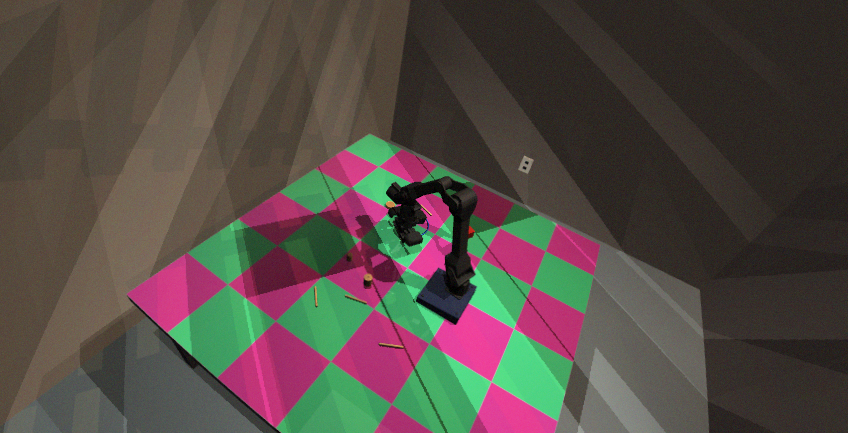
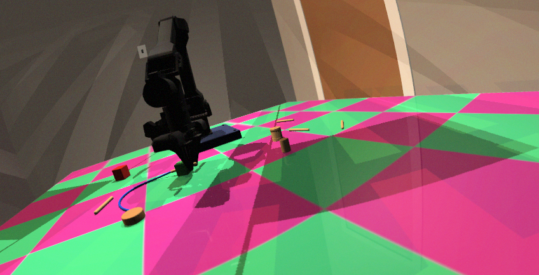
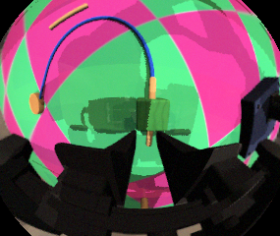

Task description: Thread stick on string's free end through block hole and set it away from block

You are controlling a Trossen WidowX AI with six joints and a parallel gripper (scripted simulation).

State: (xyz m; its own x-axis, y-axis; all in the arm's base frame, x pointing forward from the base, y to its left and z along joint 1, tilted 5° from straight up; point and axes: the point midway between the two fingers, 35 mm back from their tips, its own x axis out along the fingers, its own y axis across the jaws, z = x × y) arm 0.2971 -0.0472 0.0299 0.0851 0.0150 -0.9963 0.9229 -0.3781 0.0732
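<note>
The green block is 2 cm to the right of my gripper tip and 1 cm behind it. The rest, counted from my gripper tip: red cube: 23 cm to the right, 16 cm behind, 1 cm above; round wooden button: 17 cm ahead, 11 cm to the right.
</note>
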